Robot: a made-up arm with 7 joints.
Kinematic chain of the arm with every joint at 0, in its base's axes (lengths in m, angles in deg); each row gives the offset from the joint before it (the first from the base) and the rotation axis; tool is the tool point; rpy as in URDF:
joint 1: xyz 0 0 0.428 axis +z
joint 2: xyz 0 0 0 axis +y
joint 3: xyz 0 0 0.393 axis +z
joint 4: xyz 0.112 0 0 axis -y
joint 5: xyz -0.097 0 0.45 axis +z
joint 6: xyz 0 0 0 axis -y
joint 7: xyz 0.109 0 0 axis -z
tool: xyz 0 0 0 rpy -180 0 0
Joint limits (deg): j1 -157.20..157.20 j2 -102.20..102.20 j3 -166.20..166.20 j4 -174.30..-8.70 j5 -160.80..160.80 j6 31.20..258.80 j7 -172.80..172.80
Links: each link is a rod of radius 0.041 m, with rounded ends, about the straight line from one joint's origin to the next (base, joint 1, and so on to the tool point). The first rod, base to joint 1, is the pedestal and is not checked.
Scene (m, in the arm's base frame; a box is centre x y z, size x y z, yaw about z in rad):
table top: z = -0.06
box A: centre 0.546 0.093 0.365 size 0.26 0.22 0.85 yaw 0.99
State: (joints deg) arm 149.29 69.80 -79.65 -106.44 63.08 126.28 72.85
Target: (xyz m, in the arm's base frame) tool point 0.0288 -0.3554 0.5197
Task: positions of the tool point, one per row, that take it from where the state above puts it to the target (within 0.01 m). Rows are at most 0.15 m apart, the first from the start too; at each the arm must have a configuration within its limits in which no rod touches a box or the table.
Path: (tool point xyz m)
1: 0.0861 0.7216 0.5993
2: 0.1388 0.6584 0.6992
3: 0.1819 0.5668 0.7871
4: 0.2113 0.4512 0.8565
5: 0.2235 0.3198 0.9017
6: 0.2167 0.1823 0.9198
7: 0.1913 0.0498 0.9112
8: 0.2686 0.0035 0.8649
9: 0.3169 -0.0704 0.8136
10: 0.3277 -0.1604 0.7586
11: 0.2974 -0.2506 0.7000
12: 0.2287 -0.3231 0.6387
13: 0.1331 -0.3612 0.5772
14: 0.0288 -0.3554 0.5197

